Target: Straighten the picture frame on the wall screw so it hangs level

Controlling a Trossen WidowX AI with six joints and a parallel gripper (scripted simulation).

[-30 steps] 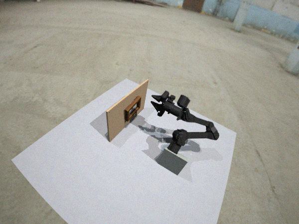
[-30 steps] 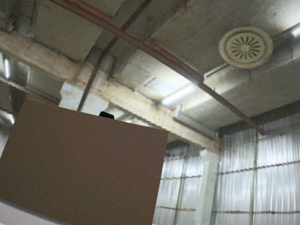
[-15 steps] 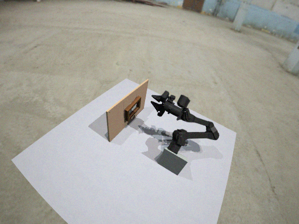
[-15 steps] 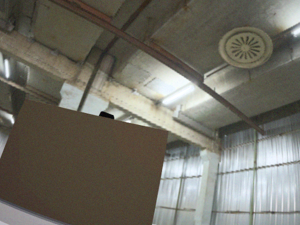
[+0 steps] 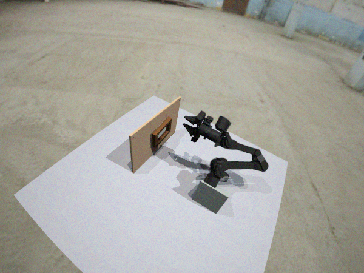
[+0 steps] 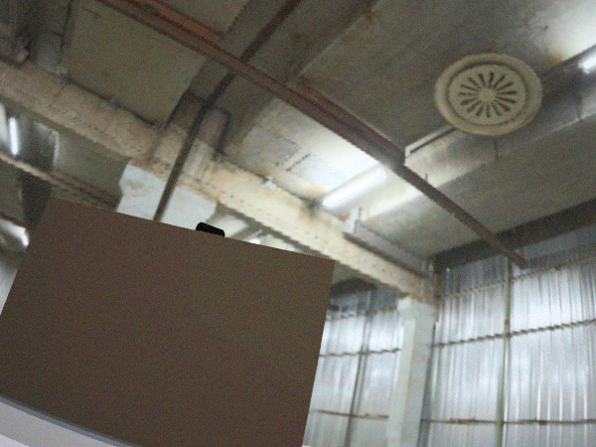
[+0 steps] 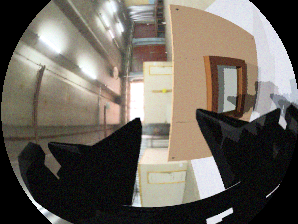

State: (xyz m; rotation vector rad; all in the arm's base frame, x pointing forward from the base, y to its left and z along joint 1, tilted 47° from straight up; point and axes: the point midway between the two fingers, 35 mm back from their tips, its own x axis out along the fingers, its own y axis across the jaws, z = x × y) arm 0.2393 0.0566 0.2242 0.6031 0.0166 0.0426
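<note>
My gripper tip is now 14 cm short of the brown wooden picture frame and 17 cm above it. Round my gripper tip: wall board (15 cm ahead, 2 cm to the left, 18 cm below).
</note>
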